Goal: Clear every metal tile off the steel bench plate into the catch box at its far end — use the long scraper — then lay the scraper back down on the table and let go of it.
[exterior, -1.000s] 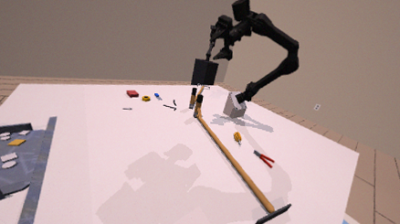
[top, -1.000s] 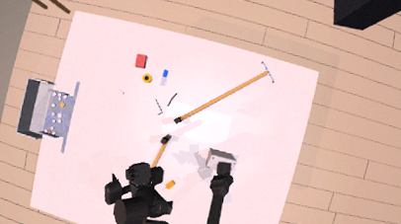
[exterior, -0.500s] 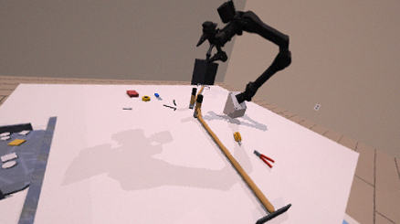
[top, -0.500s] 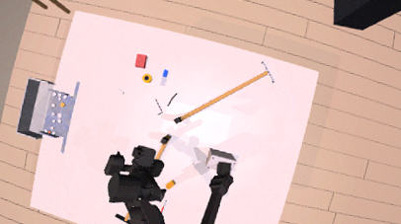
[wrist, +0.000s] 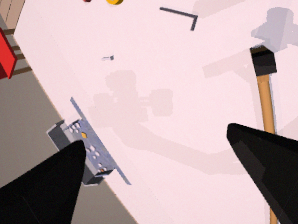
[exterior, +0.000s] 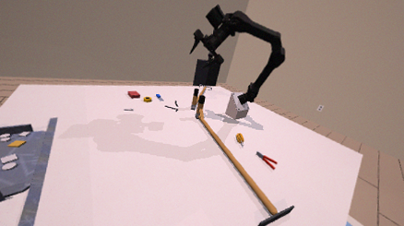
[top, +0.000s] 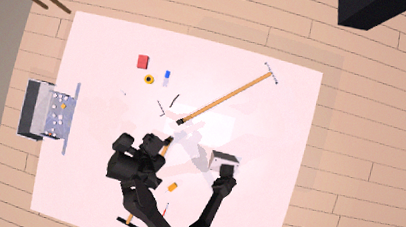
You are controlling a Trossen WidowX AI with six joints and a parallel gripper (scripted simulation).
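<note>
Now: gripper tip 320 mm above the hex key, 120 mm to the left of it and 10 mm short of it. Round my gripper tip: yellow ring: 310 mm below, 290 mm to the right, 100 mm ahead; blue-white piece: 320 mm below, 310 mm to the right; yellow tool: 310 mm to the left, 310 mm below, 100 mm behind.
</note>
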